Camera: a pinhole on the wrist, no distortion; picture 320 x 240 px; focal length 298.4 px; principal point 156.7 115.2 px. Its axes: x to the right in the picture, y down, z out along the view. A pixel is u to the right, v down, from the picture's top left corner.
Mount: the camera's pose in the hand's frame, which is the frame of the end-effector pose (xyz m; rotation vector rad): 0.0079 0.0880 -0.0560 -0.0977 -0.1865 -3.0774
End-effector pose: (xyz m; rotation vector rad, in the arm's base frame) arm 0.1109 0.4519 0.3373 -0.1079 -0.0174 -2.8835
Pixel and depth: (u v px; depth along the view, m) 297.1 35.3 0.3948
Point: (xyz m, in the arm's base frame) 0.3480 0.2758 0.6598
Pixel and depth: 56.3 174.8 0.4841
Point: -0.0411 0.3511 0.7759
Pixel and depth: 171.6 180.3 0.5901
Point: 0.1372 0.4281 0.8833
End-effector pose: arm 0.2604 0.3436 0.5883 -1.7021 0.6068 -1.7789
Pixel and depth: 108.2 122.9 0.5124
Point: 0.7205 0.1913 0.6123
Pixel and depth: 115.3 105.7 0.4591
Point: 0.6682 0.1896 0.5768
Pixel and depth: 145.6 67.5 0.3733
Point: 0.5851 0.2001 0.5071
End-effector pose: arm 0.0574 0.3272 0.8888 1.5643 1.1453 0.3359
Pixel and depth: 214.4 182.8 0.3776
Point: 0.3028 0.1030 0.8261
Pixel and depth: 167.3 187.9 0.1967
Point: 0.2013 0.2586 0.8891
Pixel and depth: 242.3 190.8 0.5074
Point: 0.3581 -0.0315 0.7731
